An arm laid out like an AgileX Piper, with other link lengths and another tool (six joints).
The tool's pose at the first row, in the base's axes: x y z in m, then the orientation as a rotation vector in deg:
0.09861, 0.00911, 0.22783, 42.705, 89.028, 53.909
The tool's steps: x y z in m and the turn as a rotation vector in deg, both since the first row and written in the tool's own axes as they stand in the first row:
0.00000, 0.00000, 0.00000, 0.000, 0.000, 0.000
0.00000, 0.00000, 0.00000, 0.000, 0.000, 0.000
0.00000, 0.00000, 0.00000, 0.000, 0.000, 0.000
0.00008, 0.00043, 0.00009, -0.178, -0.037, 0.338
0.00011, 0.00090, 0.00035, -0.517, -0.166, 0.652
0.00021, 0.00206, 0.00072, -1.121, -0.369, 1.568
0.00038, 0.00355, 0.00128, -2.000, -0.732, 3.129
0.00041, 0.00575, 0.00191, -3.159, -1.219, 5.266
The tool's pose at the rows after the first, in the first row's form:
0.09861, 0.00911, 0.22783, 42.705, 89.028, 53.909
0.09861, 0.00911, 0.22783, 42.705, 89.028, 53.909
0.09861, 0.00911, 0.22783, 42.705, 89.028, 53.909
0.09867, 0.00940, 0.22816, 42.877, 88.811, 54.266
0.09891, 0.00970, 0.22854, 42.948, 88.427, 54.673
0.09922, 0.01041, 0.22948, 43.361, 87.673, 55.671
0.09970, 0.01137, 0.23067, 44.172, 86.446, 57.248
0.10025, 0.01257, 0.23254, 45.298, 84.772, 59.366

